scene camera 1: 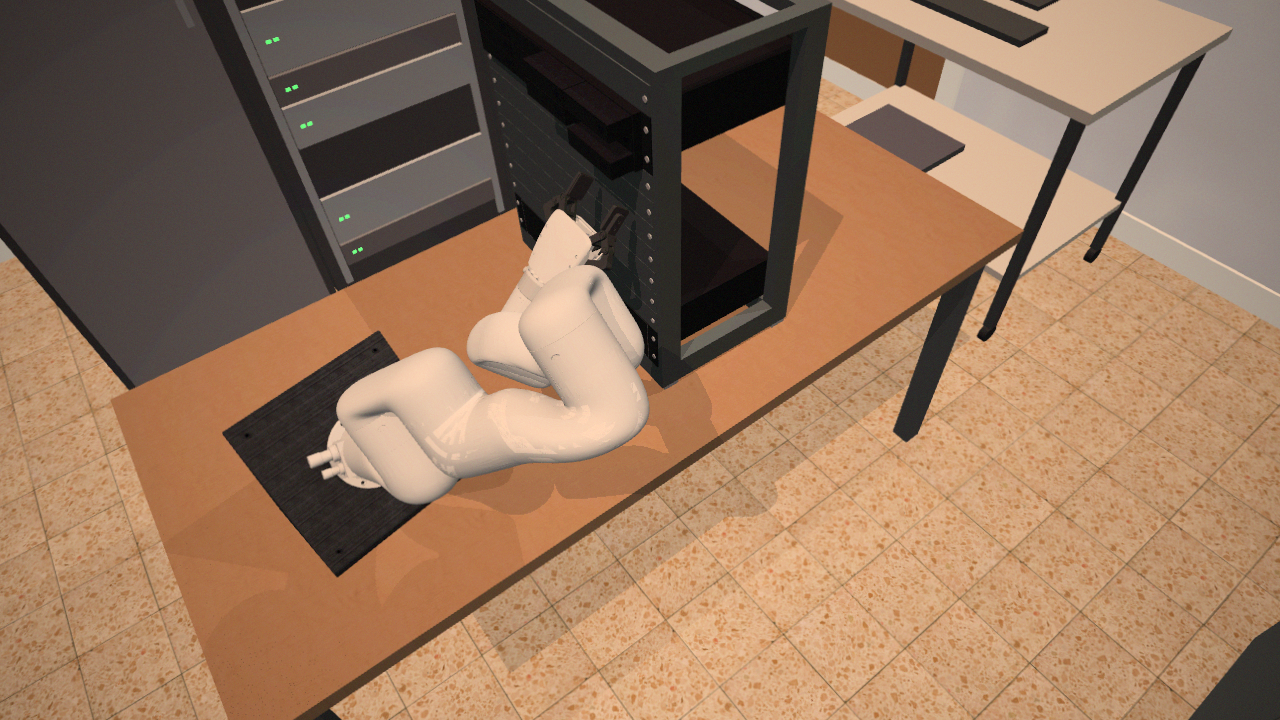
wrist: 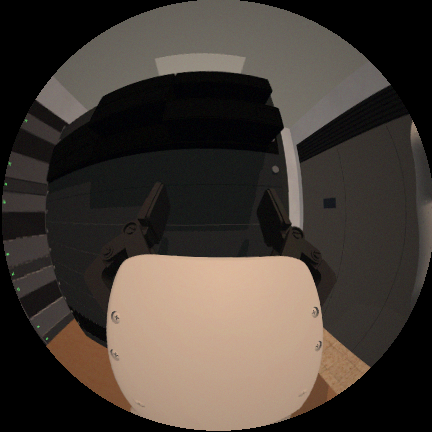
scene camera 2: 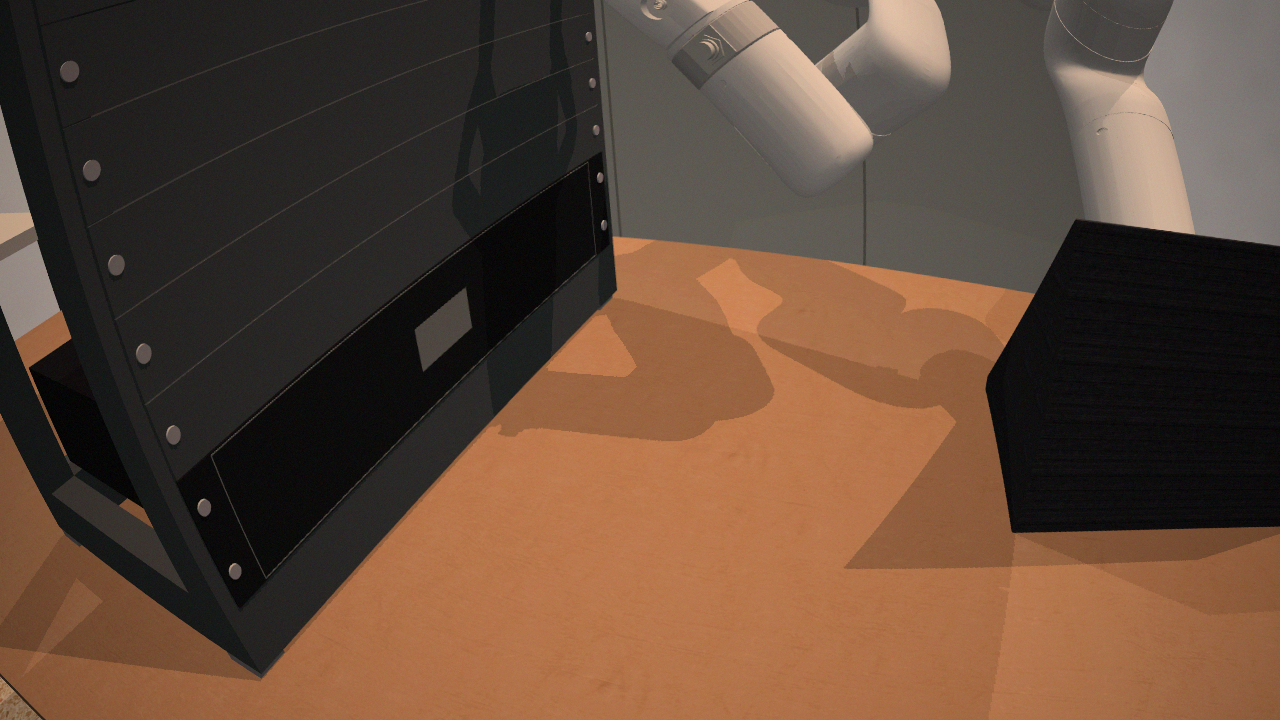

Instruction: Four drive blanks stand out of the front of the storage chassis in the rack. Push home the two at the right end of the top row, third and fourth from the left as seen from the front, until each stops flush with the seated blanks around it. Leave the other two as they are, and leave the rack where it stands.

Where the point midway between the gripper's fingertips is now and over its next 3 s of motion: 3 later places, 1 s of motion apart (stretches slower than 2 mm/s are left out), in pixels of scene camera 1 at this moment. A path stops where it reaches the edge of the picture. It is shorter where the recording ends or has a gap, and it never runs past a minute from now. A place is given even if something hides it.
The gripper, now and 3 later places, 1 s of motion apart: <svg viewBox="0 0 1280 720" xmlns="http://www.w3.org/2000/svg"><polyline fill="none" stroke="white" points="603,190 588,172 592,175 592,178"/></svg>
